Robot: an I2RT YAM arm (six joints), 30 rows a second.
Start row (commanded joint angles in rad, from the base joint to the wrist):
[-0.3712, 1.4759, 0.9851, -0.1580, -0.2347, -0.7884]
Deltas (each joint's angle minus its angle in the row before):
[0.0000, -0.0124, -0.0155, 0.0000, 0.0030, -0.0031]
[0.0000, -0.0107, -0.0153, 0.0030, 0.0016, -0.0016]
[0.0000, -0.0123, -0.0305, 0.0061, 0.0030, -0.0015]
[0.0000, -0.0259, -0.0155, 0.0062, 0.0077, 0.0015]
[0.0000, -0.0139, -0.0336, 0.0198, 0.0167, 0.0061]
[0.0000, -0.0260, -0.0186, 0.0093, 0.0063, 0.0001]
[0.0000, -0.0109, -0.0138, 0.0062, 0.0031, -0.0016]
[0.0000, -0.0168, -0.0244, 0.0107, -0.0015, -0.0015]
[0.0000, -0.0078, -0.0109, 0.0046, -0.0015, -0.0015]
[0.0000, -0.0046, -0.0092, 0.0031, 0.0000, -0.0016]
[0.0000, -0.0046, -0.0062, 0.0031, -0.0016, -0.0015]
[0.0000, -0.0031, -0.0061, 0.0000, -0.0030, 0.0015]
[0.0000, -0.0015, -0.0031, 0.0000, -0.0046, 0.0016]
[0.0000, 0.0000, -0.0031, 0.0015, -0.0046, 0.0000]
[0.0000, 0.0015, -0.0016, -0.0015, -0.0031, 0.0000]
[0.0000, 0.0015, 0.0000, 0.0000, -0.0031, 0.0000]
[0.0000, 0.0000, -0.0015, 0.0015, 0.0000, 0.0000]
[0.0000, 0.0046, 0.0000, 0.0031, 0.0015, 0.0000]
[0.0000, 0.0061, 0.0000, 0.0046, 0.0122, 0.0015]
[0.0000, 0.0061, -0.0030, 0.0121, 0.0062, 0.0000]
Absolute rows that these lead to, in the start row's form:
[-0.3712, 1.4635, 0.9696, -0.1580, -0.2317, -0.7915]
[-0.3712, 1.4528, 0.9543, -0.1550, -0.2301, -0.7931]
[-0.3712, 1.4405, 0.9238, -0.1489, -0.2271, -0.7946]
[-0.3712, 1.4146, 0.9083, -0.1427, -0.2194, -0.7931]
[-0.3712, 1.4007, 0.8747, -0.1229, -0.2027, -0.7870]
[-0.3712, 1.3747, 0.8561, -0.1136, -0.1964, -0.7869]
[-0.3712, 1.3638, 0.8423, -0.1074, -0.1933, -0.7885]
[-0.3712, 1.3470, 0.8179, -0.0967, -0.1948, -0.7900]
[-0.3712, 1.3392, 0.8070, -0.0921, -0.1963, -0.7915]
[-0.3712, 1.3346, 0.7978, -0.0890, -0.1963, -0.7931]
[-0.3712, 1.3300, 0.7916, -0.0859, -0.1979, -0.7946]
[-0.3712, 1.3269, 0.7855, -0.0859, -0.2009, -0.7931]
[-0.3712, 1.3254, 0.7824, -0.0859, -0.2055, -0.7915]
[-0.3712, 1.3254, 0.7793, -0.0844, -0.2101, -0.7915]
[-0.3712, 1.3269, 0.7777, -0.0859, -0.2132, -0.7915]
[-0.3712, 1.3284, 0.7777, -0.0859, -0.2163, -0.7915]
[-0.3712, 1.3284, 0.7762, -0.0844, -0.2163, -0.7915]
[-0.3712, 1.3330, 0.7762, -0.0813, -0.2148, -0.7915]
[-0.3712, 1.3391, 0.7762, -0.0767, -0.2026, -0.7900]
[-0.3712, 1.3452, 0.7732, -0.0646, -0.1964, -0.7900]

